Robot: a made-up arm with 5 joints.
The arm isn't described. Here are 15 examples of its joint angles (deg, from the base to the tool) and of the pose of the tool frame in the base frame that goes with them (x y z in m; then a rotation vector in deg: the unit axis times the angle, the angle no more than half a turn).
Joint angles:
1: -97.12 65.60 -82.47 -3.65 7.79
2: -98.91 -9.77 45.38 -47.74 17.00
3: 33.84 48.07 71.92 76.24 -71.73
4: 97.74 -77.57 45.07 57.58 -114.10
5: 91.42 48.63 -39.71 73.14 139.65
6: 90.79 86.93 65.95 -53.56 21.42
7: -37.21 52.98 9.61 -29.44 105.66
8: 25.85 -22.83 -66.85 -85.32 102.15
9: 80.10 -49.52 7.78 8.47 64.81
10: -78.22 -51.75 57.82 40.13 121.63
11: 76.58 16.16 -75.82 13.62 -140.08
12: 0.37 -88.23 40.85 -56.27 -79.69
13: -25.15 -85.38 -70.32 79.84 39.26
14: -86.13 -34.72 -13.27 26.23 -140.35
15: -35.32 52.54 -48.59 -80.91 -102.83
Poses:
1: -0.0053 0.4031 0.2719 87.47 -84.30 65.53
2: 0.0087 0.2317 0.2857 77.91 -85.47 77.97
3: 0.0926 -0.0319 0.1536 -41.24 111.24 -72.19
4: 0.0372 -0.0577 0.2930 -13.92 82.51 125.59
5: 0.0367 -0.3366 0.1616 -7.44 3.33 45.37
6: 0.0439 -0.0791 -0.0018 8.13 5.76 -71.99
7: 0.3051 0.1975 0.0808 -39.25 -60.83 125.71
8: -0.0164 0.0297 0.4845 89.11 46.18 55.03
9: 0.0612 -0.0928 0.4465 -116.90 -40.11 -10.48
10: 0.0686 0.1131 0.2455 21.46 57.98 -152.09
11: 0.1007 -0.2333 0.4939 -84.58 129.53 58.78
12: -0.0163 0.0004 0.3919 -111.16 127.63 -13.40
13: -0.1687 -0.1003 0.3483 -16.52 -166.71 10.64
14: 0.0538 0.1298 0.4647 104.59 47.96 -37.21
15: 0.3299 0.2019 0.3078 159.26 -56.49 -11.12
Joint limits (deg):
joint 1: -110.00..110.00
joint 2: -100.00..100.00
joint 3: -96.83..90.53
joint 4: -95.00..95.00
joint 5: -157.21..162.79
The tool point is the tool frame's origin. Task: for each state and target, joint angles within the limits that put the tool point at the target. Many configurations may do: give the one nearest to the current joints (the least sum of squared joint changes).
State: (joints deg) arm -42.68 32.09 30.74 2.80 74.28
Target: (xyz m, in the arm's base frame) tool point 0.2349 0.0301 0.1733
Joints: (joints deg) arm -9.01 -2.35 52.70 15.49 74.28
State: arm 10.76 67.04 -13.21 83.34 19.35
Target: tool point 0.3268 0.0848 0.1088
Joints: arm -16.75 52.91 -24.23 80.65 19.35
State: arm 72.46 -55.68 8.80 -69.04 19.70
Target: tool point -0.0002 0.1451 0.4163
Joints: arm 72.70 -77.44 3.21 -75.72 19.70
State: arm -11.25 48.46 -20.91 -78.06 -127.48
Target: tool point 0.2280 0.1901 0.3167
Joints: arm -46.09 12.03 23.56 -95.00 -127.48
